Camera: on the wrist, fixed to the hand. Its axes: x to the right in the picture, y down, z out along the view.
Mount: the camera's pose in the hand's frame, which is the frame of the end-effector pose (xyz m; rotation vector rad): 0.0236 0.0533 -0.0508 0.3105 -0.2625 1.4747
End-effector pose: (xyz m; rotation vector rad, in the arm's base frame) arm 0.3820 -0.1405 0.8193 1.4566 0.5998 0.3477
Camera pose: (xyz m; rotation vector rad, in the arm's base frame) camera 0.3791 -0.0802 0.8675 1.9960 -0.7873 1.1972
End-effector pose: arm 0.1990 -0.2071 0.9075 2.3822 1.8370 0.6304
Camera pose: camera 0.2342 -0.2098 0.9763 -2.8345 0.1762 0.0155
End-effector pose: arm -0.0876 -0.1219 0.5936 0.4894 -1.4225 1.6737
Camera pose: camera -0.1318 -0.0649 0.5658 0.2716 1.3722 -2.2772
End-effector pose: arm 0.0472 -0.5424 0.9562 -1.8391 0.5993 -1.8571
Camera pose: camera -0.0028 -0.5998 0.9426 -0.8455 1.0572 -0.6277
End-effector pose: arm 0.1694 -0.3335 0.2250 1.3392 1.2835 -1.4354
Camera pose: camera 0.2279 -0.2918 0.1964 1.6041 -0.2569 -0.6420
